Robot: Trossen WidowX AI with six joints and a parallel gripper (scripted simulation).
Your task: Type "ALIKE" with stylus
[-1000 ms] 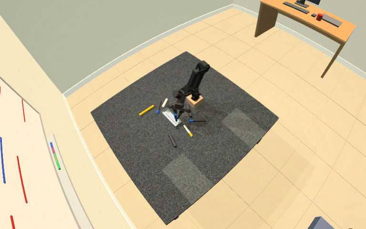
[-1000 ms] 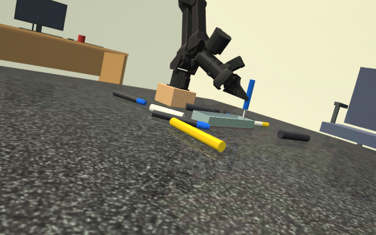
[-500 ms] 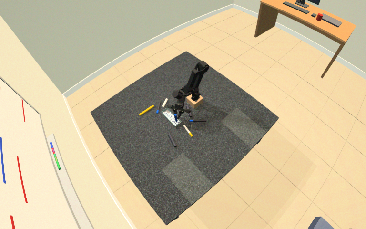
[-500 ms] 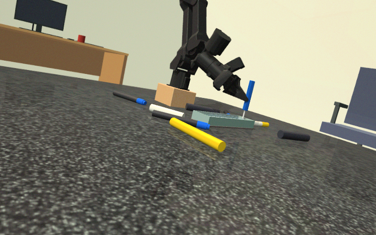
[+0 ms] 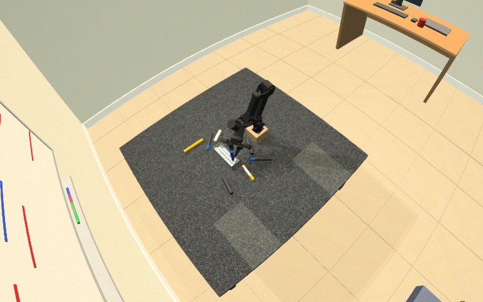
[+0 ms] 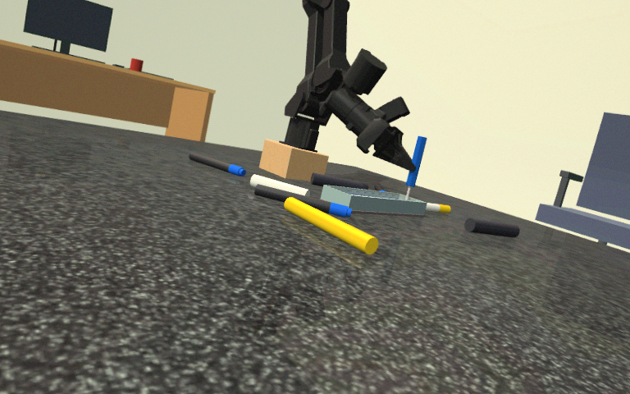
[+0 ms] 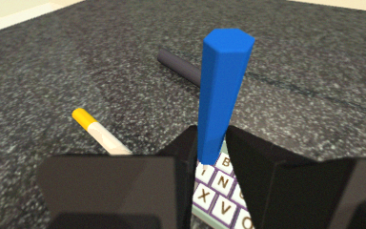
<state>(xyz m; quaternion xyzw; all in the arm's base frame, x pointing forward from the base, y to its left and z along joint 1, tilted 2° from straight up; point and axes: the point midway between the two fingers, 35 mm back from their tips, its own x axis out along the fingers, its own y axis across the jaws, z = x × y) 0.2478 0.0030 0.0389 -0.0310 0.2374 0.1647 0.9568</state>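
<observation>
Right now my gripper tip is 20 mm above the blue stylus. The rest, counted from my gripper tip: white stick 230 mm to the right, 100 mm behind, 70 mm below; then keyboard 80 mm to the right, 60 mm below, 20 mm behind; then white-and-yellow marker 130 mm to the left, 70 mm below.
</observation>
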